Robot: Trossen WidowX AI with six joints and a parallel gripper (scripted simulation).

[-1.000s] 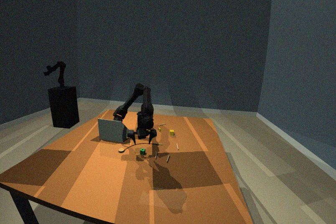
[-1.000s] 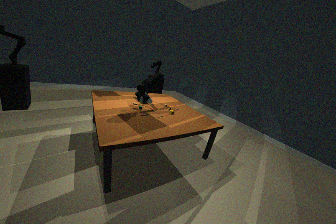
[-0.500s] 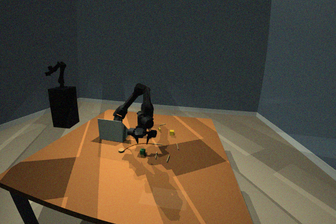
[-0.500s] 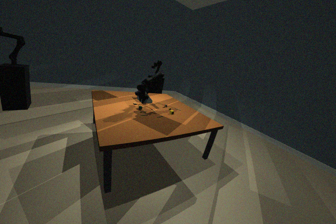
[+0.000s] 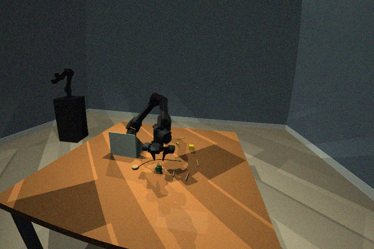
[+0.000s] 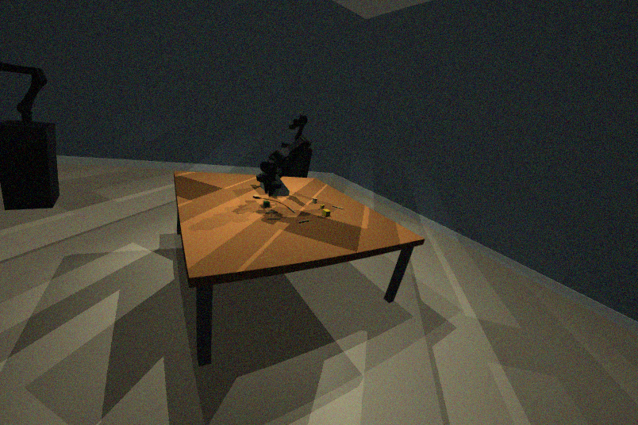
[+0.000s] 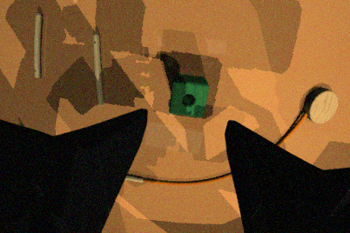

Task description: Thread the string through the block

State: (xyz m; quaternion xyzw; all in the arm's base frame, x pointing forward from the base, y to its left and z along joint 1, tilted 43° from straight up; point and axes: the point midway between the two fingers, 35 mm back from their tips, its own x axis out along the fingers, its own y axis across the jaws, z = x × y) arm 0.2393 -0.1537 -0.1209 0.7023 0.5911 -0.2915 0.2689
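Now: gripper tip 6 cm above the green block. From my gripper tip the other things lie so: yellow cube 21 cm ahead, 30 cm to the left, 5 cm below; round wooden button 15 cm behind, 1 cm to the left, 7 cm below; thin pale stick 8 cm ahead, 13 cm to the left, 7 cm below.
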